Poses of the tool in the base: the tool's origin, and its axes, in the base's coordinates. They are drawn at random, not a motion.
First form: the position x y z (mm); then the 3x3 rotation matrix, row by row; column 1 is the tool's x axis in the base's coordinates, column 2 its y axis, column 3 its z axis. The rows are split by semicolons.
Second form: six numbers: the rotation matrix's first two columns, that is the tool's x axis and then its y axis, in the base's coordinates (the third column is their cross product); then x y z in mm. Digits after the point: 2 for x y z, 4 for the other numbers.
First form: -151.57, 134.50, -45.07; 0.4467, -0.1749, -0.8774; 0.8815, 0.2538, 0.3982; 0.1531, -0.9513, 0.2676
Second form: 0.4467, 0.8815, 0.1531, -0.1749, 0.2538, -0.9513, -151.57, 134.50, -45.07
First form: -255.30, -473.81, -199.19; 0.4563, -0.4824, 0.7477; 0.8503, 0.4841, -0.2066; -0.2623, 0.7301, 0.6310
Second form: 0.4563, 0.8503, -0.2623, -0.4824, 0.4841, 0.7301, -255.30, -473.81, -199.19
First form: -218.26, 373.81, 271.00; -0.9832, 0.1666, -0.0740; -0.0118, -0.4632, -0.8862; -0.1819, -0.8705, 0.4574
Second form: -0.9832, -0.0118, -0.1819, 0.1666, -0.4632, -0.8705, -218.26, 373.81, 271.00
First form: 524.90, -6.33, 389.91; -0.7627, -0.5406, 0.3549; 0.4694, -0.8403, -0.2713; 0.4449, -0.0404, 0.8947
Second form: -0.7627, 0.4694, 0.4449, -0.5406, -0.8403, -0.0404, 524.90, -6.33, 389.91
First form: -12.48, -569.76, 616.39; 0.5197, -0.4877, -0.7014; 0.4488, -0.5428, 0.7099; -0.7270, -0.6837, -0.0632
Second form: 0.5197, 0.4488, -0.7270, -0.4877, -0.5428, -0.6837, -12.48, -569.76, 616.39
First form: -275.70, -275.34, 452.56; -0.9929, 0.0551, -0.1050; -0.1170, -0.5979, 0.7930; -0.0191, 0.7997, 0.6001
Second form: -0.9929, -0.1170, -0.0191, 0.0551, -0.5979, 0.7997, -275.70, -275.34, 452.56
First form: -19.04, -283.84, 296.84; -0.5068, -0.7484, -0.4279; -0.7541, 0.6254, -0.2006; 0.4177, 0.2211, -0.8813
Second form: -0.5068, -0.7541, 0.4177, -0.7484, 0.6254, 0.2211, -19.04, -283.84, 296.84
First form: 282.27, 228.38, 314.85; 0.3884, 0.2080, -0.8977; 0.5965, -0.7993, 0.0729; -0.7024, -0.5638, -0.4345
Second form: 0.3884, 0.5965, -0.7024, 0.2080, -0.7993, -0.5638, 282.27, 228.38, 314.85
